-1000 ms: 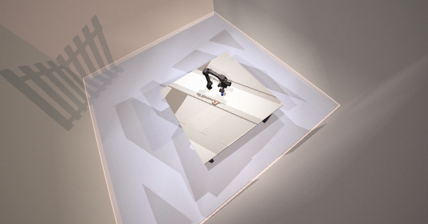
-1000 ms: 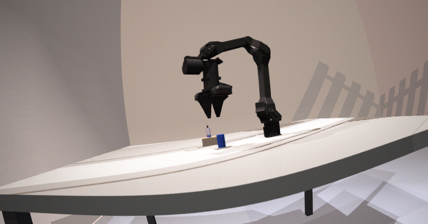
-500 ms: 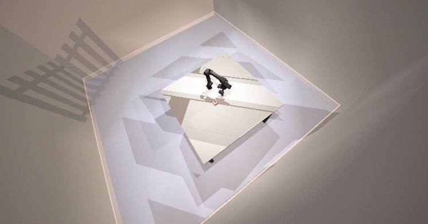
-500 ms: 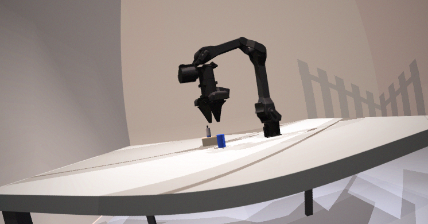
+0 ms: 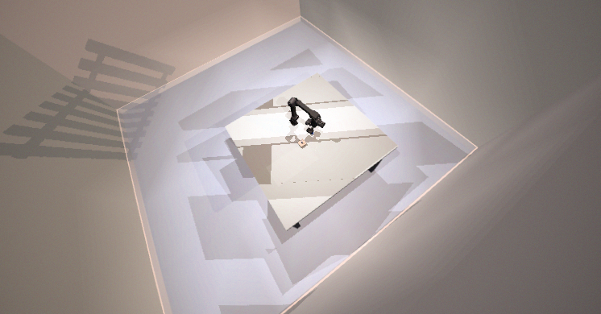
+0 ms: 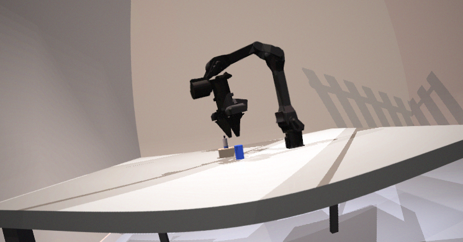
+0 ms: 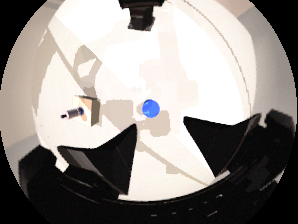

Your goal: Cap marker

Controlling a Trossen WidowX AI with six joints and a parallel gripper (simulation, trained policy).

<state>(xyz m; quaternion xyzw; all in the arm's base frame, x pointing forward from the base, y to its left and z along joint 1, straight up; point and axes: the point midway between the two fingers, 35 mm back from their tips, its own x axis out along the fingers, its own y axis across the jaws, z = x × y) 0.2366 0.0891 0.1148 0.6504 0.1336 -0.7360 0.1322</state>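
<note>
The blue cap is 1 cm behind my gripper tip, 1 cm to the right of it and 6 cm below it. Also, from my gripper tip: tan holder block 3 cm ahead, 17 cm to the right, 6 cm below.
</note>
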